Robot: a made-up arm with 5 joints. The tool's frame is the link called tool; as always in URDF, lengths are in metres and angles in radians. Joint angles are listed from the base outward. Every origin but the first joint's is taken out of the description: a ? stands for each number. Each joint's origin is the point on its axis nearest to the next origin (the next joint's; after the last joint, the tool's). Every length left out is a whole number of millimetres.
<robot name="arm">
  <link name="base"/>
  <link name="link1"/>
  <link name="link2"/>
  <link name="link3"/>
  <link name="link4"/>
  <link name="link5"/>
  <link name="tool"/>
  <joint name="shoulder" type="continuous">
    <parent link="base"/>
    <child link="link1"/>
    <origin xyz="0.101 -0.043 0.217" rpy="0 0 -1.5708"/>
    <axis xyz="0 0 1"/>
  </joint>
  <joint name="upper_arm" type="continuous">
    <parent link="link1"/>
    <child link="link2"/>
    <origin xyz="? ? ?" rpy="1.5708 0 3.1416"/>
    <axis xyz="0 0 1"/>
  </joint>
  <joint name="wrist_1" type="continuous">
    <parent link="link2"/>
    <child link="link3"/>
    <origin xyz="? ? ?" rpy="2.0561 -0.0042 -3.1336"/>
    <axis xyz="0 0 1"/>
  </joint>
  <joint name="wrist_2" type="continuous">
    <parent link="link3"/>
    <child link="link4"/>
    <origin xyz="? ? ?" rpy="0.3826 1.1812 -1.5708"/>
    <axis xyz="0 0 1"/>
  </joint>
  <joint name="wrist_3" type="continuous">
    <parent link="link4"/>
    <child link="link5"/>
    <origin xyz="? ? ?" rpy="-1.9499 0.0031 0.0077"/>
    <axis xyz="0 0 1"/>
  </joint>
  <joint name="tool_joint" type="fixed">
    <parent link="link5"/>
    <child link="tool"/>
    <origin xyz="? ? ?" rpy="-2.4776 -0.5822 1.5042"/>
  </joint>
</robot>
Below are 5 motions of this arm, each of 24 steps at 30 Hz.
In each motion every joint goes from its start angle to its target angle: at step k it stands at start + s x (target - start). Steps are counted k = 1, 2, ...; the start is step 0. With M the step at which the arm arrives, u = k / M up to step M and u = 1 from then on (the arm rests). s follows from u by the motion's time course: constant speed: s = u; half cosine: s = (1 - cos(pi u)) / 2; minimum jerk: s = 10 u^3 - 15 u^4 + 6 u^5.
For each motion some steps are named. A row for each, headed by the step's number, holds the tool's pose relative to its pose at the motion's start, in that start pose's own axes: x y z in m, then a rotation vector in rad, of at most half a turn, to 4 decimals.
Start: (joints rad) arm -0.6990 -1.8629 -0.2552 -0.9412 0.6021
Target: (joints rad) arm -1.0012 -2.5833 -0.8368 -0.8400 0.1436
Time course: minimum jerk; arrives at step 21
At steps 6, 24:
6: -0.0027 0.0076 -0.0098 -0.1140 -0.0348 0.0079
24: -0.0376 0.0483 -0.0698 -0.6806 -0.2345 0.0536

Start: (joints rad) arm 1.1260 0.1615 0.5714 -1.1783 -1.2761
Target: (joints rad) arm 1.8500 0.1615 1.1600 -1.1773 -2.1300
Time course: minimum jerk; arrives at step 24
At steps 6, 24:
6: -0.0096 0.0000 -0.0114 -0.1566 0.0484 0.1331
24: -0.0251 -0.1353 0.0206 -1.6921 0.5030 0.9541

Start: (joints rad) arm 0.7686 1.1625 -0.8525 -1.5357 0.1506
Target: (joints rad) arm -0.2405 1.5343 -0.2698 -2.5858 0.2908
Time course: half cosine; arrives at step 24
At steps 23, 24:
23: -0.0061 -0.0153 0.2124 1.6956 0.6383 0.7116
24: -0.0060 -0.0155 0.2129 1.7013 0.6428 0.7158

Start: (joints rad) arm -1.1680 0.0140 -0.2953 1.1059 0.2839
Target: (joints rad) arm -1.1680 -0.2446 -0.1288 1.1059 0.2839
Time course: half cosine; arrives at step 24
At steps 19, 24:
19: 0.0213 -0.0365 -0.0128 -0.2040 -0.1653 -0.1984
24: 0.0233 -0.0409 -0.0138 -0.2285 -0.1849 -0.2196

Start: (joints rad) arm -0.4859 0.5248 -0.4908 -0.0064 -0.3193
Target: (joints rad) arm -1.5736 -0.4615 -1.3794 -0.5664 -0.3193
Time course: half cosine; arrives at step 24
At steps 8, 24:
8: 0.0367 -0.1021 0.0324 0.3421 0.1309 -0.3540
24: -0.0532 -0.4142 -0.0112 1.2614 0.1489 -1.6123

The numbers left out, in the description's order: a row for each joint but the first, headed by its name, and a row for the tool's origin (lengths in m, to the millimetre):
upper_arm: -0.081 0.178 0
wrist_1: -0.138 -0.011 0
wrist_2: -0.022 0.013 0
wrist_3: -0.062 -0.045 0
tool: 0.136 0.064 0

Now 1 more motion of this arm.
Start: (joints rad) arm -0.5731 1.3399 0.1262 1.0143 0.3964
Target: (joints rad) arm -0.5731 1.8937 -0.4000 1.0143 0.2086
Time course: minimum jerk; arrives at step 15
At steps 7, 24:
7: -0.0276 0.0272 0.0113 0.1847 0.3333 0.2159
24: -0.0717 0.0505 0.0497 0.4248 0.6962 0.5859

